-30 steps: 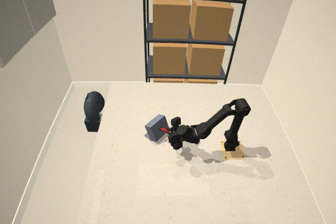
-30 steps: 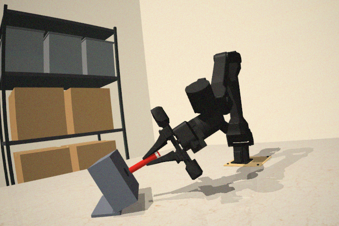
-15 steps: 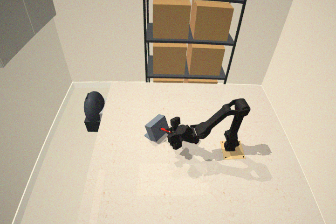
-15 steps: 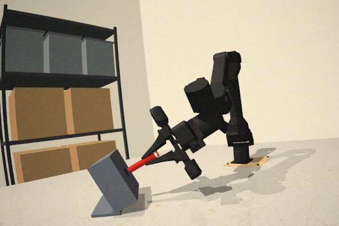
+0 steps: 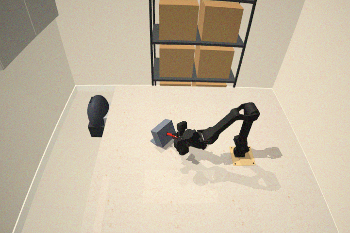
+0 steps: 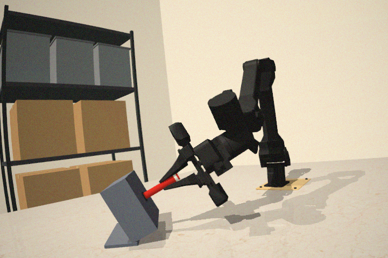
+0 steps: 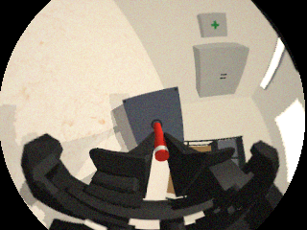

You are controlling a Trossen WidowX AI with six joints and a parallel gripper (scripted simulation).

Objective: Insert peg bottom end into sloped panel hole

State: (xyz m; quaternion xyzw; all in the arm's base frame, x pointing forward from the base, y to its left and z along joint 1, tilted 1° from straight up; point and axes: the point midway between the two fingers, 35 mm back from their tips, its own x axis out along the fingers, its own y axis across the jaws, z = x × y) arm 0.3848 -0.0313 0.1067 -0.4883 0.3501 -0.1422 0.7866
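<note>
The grey sloped panel lies 50 mm ahead of my gripper tip, 40 mm to the right of it and 30 mm below it. Also, from my gripper tip: red peg 10 mm behind, 10 mm to the left, 10 mm above.
</note>
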